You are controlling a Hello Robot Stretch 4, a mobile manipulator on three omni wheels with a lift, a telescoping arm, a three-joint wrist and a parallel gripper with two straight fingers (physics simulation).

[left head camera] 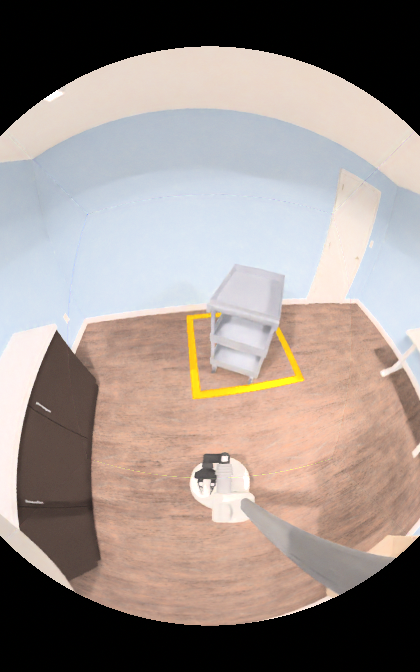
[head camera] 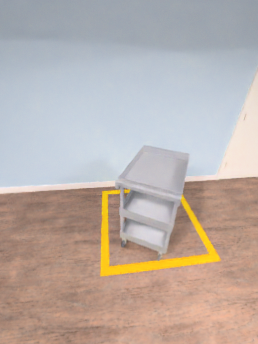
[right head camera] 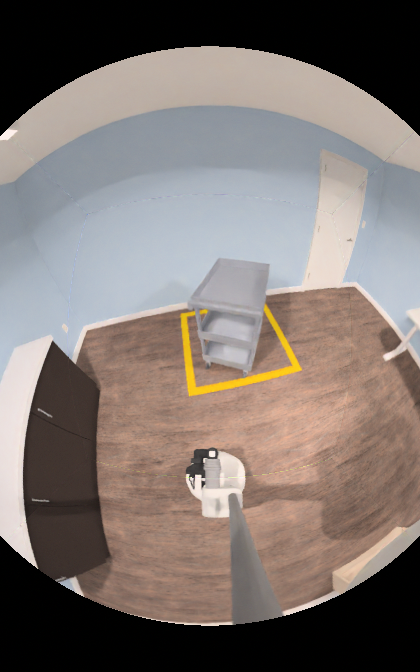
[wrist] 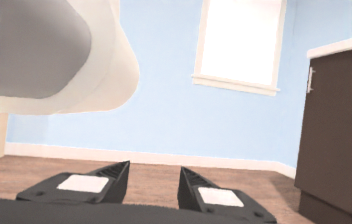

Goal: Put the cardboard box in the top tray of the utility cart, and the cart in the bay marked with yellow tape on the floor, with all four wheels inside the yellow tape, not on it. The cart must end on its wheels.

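Note:
The grey utility cart [head camera: 147, 220] [left head camera: 239, 345] [right head camera: 227, 339] stands upright, slightly turned, over the yellow tape bay [head camera: 105, 230] [left head camera: 192, 350] [right head camera: 187, 350]. Its near left wheel [head camera: 124, 243] is on the floor inside the tape. Its near right wheel [head camera: 160, 255] [left head camera: 251, 380] is very close to the inner edge of the front strip. The far wheels are hidden. The top tray [head camera: 155, 167] [left head camera: 252, 290] [right head camera: 235, 280] is empty. The cardboard box cannot be made out in any view. My gripper [wrist: 154, 178] [left head camera: 206, 487] is open and empty, folded over my base, away from the cart.
A blue wall [head camera: 100, 110] runs behind the bay, with a white door [left head camera: 345, 235] [right head camera: 335, 220] to its right. Dark cabinets [left head camera: 60, 450] [right head camera: 65, 460] [wrist: 327, 130] stand at the left. A white-legged piece [left head camera: 400, 362] is at the right edge. A pale wooden piece [right head camera: 367, 557] lies at lower right.

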